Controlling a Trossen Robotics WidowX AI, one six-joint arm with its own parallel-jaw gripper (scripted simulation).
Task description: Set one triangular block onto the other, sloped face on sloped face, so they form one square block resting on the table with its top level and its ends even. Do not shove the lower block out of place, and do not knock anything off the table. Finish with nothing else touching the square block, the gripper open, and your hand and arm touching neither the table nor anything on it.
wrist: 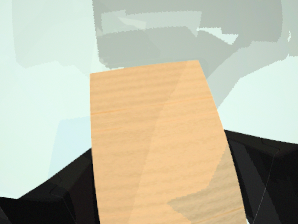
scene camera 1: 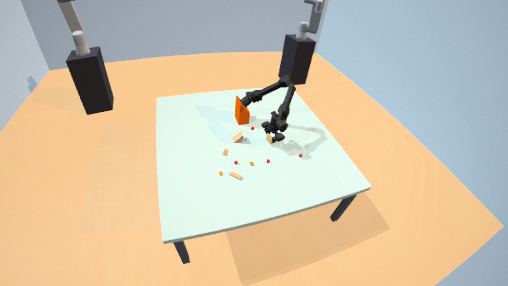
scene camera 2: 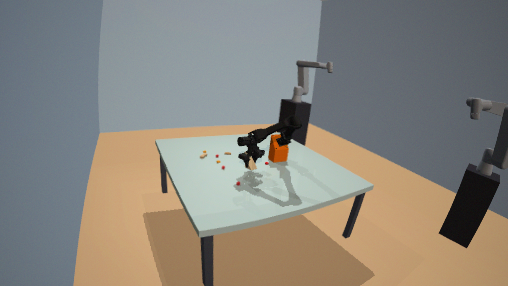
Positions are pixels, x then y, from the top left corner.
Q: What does my gripper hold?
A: A triangular block.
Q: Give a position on a triangular block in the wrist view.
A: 157, 139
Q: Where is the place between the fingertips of my gripper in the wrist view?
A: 155, 144
